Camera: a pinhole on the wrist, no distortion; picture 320 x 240 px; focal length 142.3 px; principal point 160.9 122.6 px. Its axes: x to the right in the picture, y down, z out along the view. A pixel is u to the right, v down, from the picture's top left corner.
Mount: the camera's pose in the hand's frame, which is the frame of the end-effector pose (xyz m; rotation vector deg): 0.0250 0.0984 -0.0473 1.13 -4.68 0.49
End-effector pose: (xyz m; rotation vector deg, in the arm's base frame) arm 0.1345 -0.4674 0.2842 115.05 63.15 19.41
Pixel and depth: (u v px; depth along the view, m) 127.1 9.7 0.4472
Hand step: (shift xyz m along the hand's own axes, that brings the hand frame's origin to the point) -0.1140 -0.2661 0.3828
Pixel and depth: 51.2 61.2 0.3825
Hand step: -0.2985 -0.0766 0.3066
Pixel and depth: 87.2 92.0 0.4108
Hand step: -0.2197 0.0002 0.3430
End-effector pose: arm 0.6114 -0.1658 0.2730 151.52 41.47 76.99
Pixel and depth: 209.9 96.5 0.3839
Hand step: 0.1261 0.0213 0.3447
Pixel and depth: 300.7 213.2 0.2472
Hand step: 0.2454 0.2527 0.2219
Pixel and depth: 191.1 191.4 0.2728
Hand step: 0.0592 0.2252 0.2318
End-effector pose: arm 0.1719 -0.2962 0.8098 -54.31 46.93 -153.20
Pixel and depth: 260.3 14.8 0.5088
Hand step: 0.3413 -0.2944 0.4813
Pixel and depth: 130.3 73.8 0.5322
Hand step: -0.1307 -0.0956 0.4701
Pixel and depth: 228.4 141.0 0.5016
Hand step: 0.2206 0.1550 0.4732
